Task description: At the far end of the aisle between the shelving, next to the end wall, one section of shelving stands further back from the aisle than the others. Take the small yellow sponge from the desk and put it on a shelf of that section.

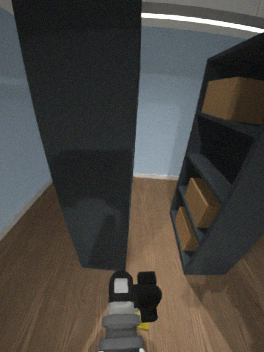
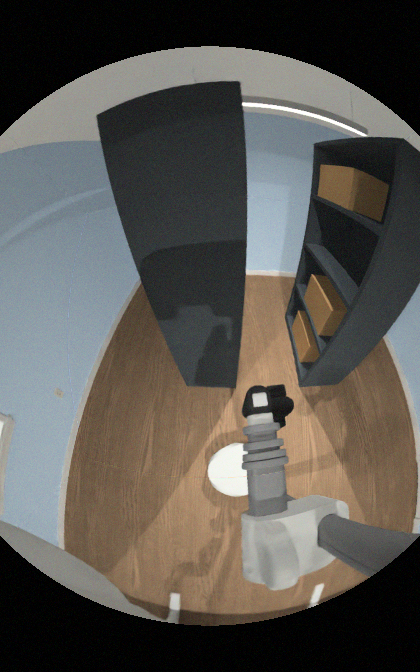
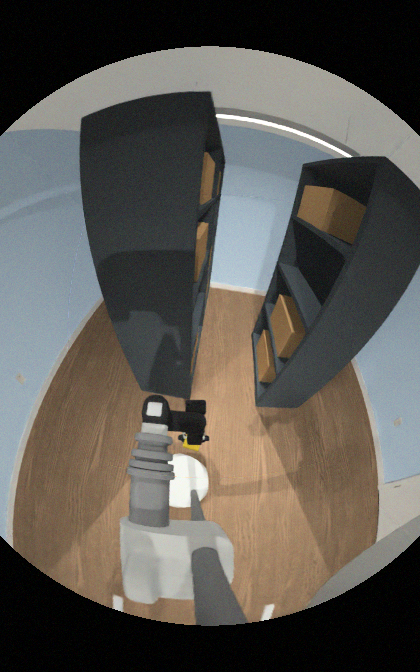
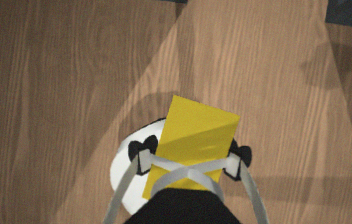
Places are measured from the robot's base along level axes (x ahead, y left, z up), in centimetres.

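Pixels of known places: gripper, fingertip midpoint: (image 4: 189, 148).
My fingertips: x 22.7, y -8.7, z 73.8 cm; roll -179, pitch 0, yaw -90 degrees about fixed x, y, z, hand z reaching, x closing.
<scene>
Behind a point stands the place of what it marks.
The small yellow sponge (image 1: 144, 326) @(x 18.3, y -9.1, z 78.6 cm) (image 3: 191, 445) (image 4: 200, 125) @(x 25.8, y -9.6, z 78.7 cm) is between the two fingers of my gripper (image 3: 193, 438) (image 4: 189, 148) @(x 22.7, y -8.7, z 73.8 cm). The gripper is shut on it and holds it above the floor, its far end sticking out past the fingertips. Dark shelving stands on both sides of the aisle: the left unit (image 1: 85, 125) @(x 74.4, y 16.7, z 139.0 cm) (image 2: 185, 200) (image 3: 145, 225) turns its end panel to me, and the right unit (image 1: 240, 225) @(x 63.3, y -85.1, z 78.7 cm) (image 2: 390, 260) (image 3: 350, 280) shows its open shelves. I cannot tell a further-back section by the end wall (image 1: 160, 115) @(x 253.3, y -64.6, z 123.0 cm). The desk does not show.
Brown boxes (image 1: 202, 202) @(x 92.2, y -70.6, z 75.2 cm) (image 2: 325, 305) (image 3: 286, 327) stand on shelves of the right unit. The left unit's near bottom corner is just ahead of the gripper. A wooden floor (image 1: 152, 225) @(x 130.9, y -43.9, z -2.7 cm) runs between the units to the end wall. A white round disc (image 2: 227, 470) (image 3: 189, 482) (image 4: 129, 175) is below the gripper.
</scene>
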